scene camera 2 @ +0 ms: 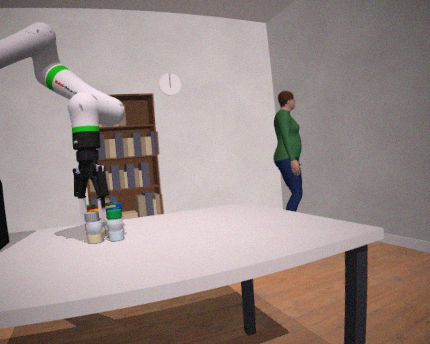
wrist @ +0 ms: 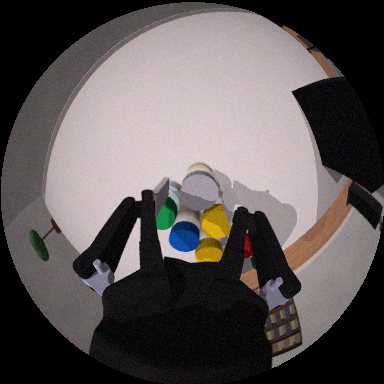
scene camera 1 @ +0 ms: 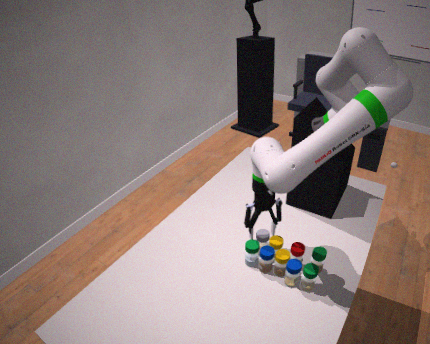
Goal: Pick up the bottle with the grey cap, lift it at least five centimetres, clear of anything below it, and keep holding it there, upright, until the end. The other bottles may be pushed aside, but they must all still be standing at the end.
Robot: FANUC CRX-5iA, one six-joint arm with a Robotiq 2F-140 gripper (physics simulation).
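Places are measured from the arm's base along level axes (x left, y back, z up), in millimetres.
Pixels of known places: gripper, fingertip midpoint: (scene camera 2: 93, 217) (wrist: 195, 188) (scene camera 1: 261, 236).
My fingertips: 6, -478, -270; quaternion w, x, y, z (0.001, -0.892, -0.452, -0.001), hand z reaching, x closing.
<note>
For each thing: its top centre in the pictures, then the offset to it from my fingertips, as dx, dy, dz. Level surfaces: height alone.
- grey-capped bottle at its top centre: (wrist: 198, 193) (scene camera 2: 91, 212) (scene camera 1: 263, 233) +3, +4, +16
- green-capped bottle at its top centre: (wrist: 158, 216) (scene camera 2: 113, 210) (scene camera 1: 252, 244) +6, -71, +16
- yellow-capped bottle at its top centre: (wrist: 218, 225) (scene camera 1: 276, 240) +66, +4, +16
- blue-capped bottle at its top centre: (wrist: 183, 241) (scene camera 1: 267, 250) +69, -63, +16
- white table at its surface level: dz -89
The grey-capped bottle (scene camera 1: 262, 235) (scene camera 2: 92, 217) (wrist: 200, 190) stands upright at one corner of the bottle group. My gripper (scene camera 1: 262, 231) (scene camera 2: 93, 211) (wrist: 195, 188) points down, part-open and empty, with its fingertips low around the height of the grey cap. In scene camera 2 one fingertip passes down between the grey cap and the green-capped bottle (scene camera 1: 252, 247) (scene camera 2: 114, 214) (wrist: 166, 215). In the wrist view the grey cap lies a little forward of the finger line; the right pad is largely hidden. A yellow-capped bottle (scene camera 1: 276, 242) (wrist: 215, 221) stands close beside it.
A blue-capped bottle (scene camera 1: 267, 253) (wrist: 184, 237), another yellow-capped one (scene camera 1: 282, 256) (wrist: 209, 250), a red-capped one (scene camera 1: 298, 249) and several more with blue and green caps stand upright close by on the white table (scene camera 1: 165, 270) (scene camera 2: 225, 250). A black pedestal (scene camera 1: 320, 185) stands behind.
</note>
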